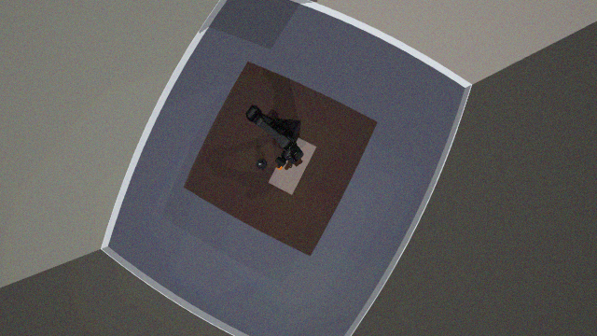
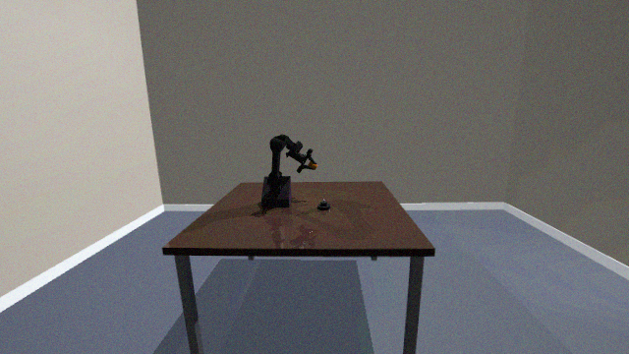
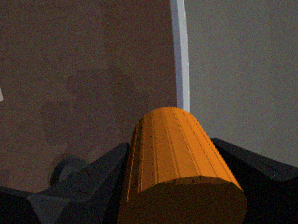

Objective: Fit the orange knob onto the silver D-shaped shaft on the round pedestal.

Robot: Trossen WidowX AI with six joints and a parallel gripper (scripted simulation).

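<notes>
My gripper tip is 30 mm past the orange knob and 20 mm below it. Also, from my gripper tip: dark round pedestal 210 mm below, 180 mm to the right, 60 mm ahead.
</notes>
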